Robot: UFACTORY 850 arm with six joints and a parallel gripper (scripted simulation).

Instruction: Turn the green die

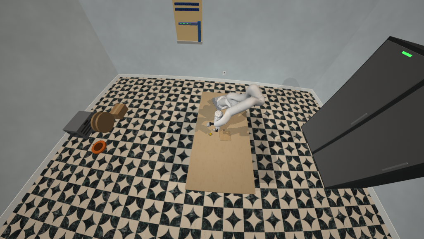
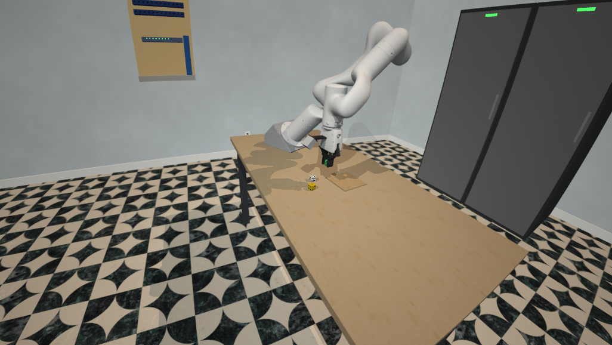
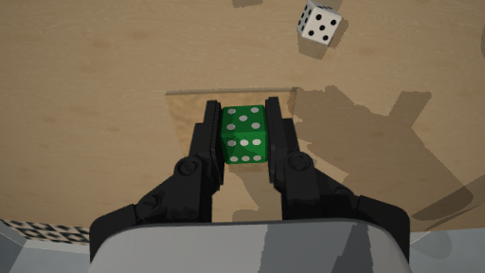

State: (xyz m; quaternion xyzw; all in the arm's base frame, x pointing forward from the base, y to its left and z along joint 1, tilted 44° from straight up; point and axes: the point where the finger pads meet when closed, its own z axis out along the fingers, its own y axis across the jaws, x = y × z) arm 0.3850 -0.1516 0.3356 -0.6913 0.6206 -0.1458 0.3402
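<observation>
My gripper is now 1 cm past the tan mat, 12 cm to the right of it and 12 cm above it. The rest, counted from my hand: white die: 6 cm behind, 4 cm to the right, 11 cm below; then green die: 1 cm below; then yellow die: 2 cm ahead, 7 cm to the right, 11 cm below.
</observation>
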